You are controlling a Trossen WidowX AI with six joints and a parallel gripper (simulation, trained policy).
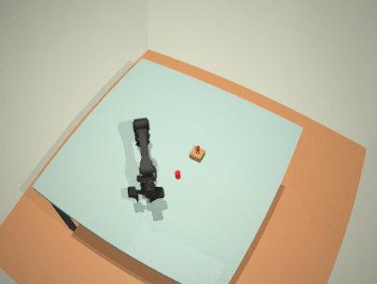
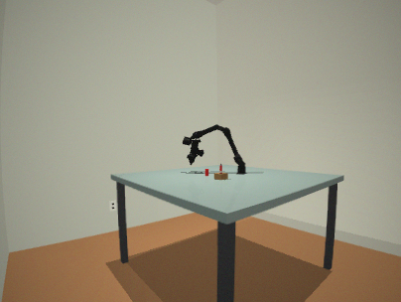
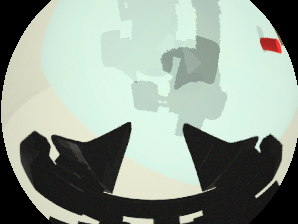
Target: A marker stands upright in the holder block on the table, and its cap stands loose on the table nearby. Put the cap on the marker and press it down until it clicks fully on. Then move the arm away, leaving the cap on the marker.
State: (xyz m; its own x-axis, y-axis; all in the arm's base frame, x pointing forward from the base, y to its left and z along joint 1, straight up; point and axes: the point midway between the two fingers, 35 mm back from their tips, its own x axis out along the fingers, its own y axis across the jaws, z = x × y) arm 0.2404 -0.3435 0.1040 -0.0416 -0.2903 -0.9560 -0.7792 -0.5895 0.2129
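My gripper tip is now 26 cm to the right of the red cap, 6 cm short of it and 4 cm above it. The rest, counted from my gripper tip: wooden holder block 44 cm to the left, 8 cm ahead, 5 cm below.
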